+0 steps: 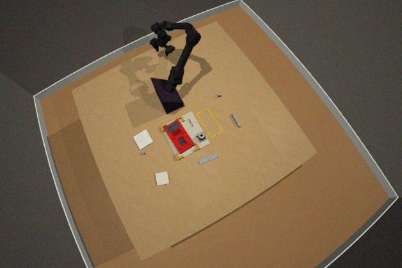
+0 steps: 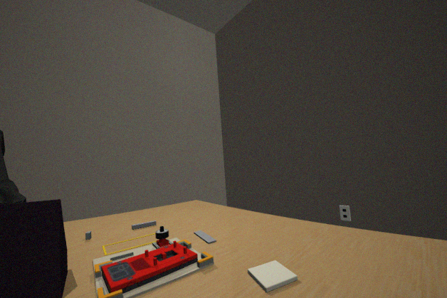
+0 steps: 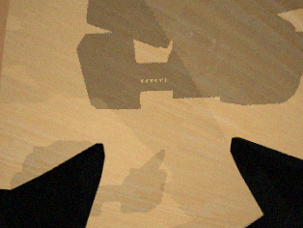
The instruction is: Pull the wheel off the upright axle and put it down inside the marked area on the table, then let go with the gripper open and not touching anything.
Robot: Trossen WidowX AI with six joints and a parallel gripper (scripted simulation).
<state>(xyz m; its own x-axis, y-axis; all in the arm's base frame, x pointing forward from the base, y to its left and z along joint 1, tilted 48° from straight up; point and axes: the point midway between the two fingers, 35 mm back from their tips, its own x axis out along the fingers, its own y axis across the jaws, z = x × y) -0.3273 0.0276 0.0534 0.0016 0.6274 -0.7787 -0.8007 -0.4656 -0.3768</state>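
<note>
Now: the wheel 680 mm ahead of my gripper tip, 30 mm to the left of it and 20 mm below it. Round my gripper tip: small grey block: 450 mm ahead, 260 mm to the left, 50 mm below; then upright axle: 680 mm ahead, 30 mm to the left, 20 mm below.
</note>
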